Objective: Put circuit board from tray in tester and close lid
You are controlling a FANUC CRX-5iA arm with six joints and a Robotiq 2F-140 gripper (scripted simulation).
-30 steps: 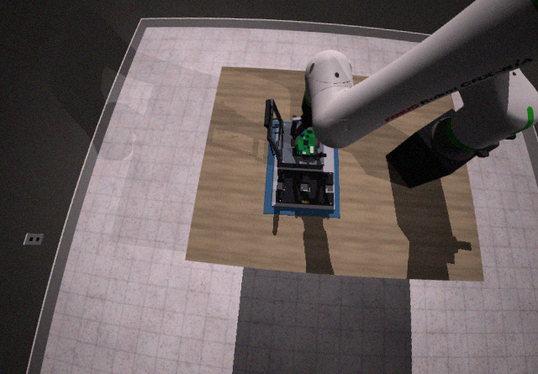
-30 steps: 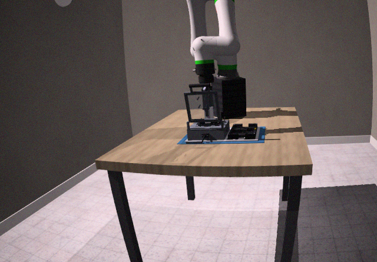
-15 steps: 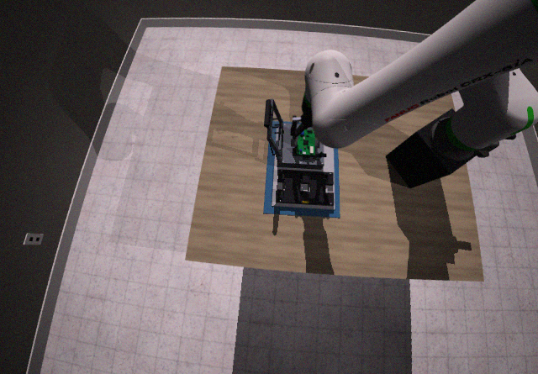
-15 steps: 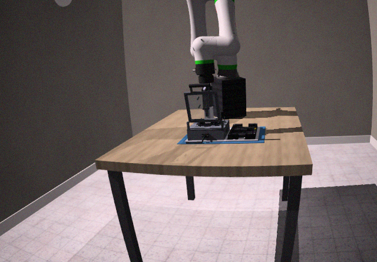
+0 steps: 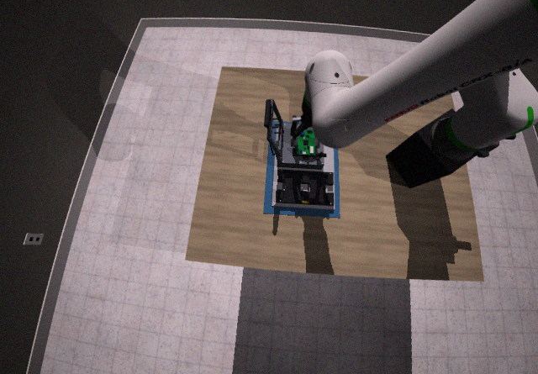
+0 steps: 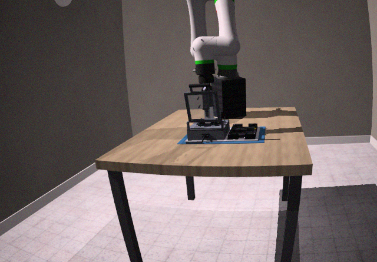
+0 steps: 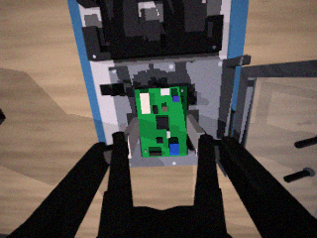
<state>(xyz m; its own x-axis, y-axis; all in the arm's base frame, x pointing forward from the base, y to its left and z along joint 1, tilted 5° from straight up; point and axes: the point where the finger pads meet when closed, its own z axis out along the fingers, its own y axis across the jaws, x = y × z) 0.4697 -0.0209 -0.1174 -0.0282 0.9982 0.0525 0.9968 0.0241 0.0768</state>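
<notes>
My hand is 20 mm above the green circuit board. From my hand the other things lie so: lid (120 mm ahead, 80 mm above); tester (40 mm to the left, 30 mm ahead, 10 mm above).
</notes>
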